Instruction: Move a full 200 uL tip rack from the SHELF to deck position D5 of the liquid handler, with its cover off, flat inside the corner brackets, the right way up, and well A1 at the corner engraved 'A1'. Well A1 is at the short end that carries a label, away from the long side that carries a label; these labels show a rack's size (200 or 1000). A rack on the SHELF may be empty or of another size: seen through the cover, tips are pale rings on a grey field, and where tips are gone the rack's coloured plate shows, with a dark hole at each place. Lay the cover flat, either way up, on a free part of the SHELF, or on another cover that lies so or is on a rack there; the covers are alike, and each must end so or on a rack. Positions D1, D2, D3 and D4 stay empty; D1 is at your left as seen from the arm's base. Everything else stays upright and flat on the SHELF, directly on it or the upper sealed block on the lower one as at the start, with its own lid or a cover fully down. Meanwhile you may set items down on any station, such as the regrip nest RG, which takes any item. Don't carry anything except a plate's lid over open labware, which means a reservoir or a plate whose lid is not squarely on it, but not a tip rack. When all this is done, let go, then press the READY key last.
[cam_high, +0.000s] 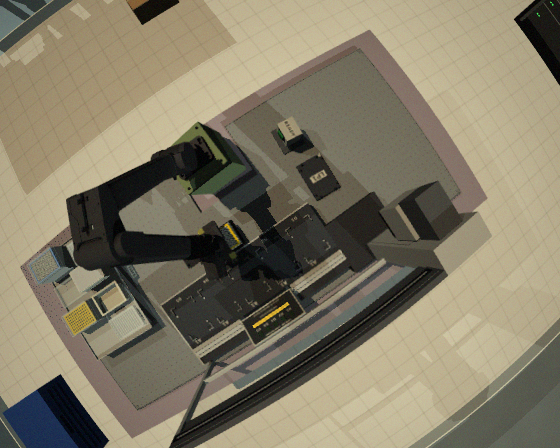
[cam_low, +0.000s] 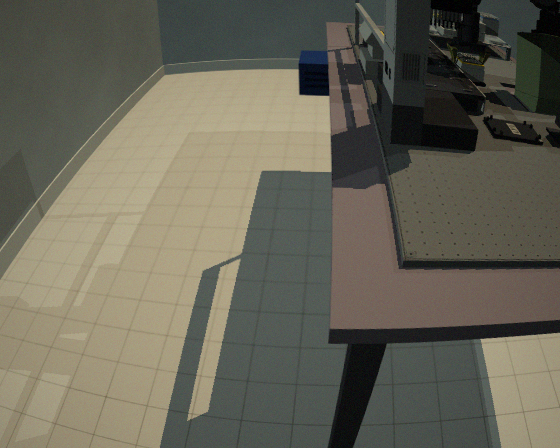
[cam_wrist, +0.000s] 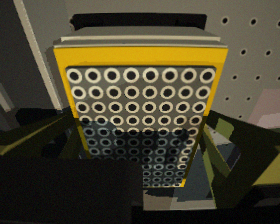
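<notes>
The yellow tip rack is 1 cm to the left of my hand, 1 cm behind it and 1 cm above it. Also, from my hand: shelf label: 36 cm to the right, 10 cm behind, 4 cm below; ready key box: 38 cm to the left, 21 cm behind, 2 cm above; RG nest: 4 cm below.
</notes>
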